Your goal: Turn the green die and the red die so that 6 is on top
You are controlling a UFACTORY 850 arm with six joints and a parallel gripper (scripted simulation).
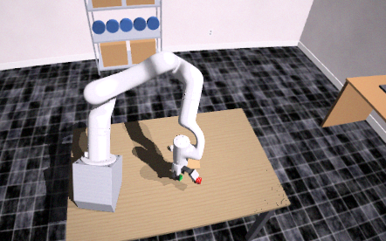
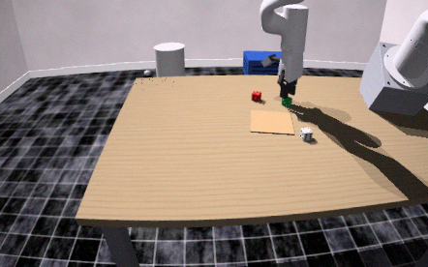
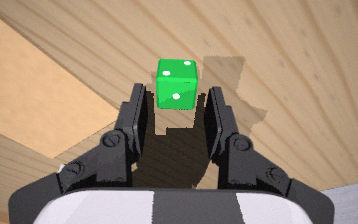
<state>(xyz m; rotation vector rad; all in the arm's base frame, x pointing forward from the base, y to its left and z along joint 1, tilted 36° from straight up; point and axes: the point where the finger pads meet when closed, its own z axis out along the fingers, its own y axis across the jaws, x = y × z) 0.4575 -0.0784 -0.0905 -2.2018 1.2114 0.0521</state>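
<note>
Now: the green die 4 cm below my hand. Also, from my hand: red die (10 cm ahead, 5 cm to the right, 4 cm below); tan mat (10 cm ahead, 12 cm to the left, 5 cm below); white die (2 cm ahead, 23 cm to the left, 4 cm below).
</note>
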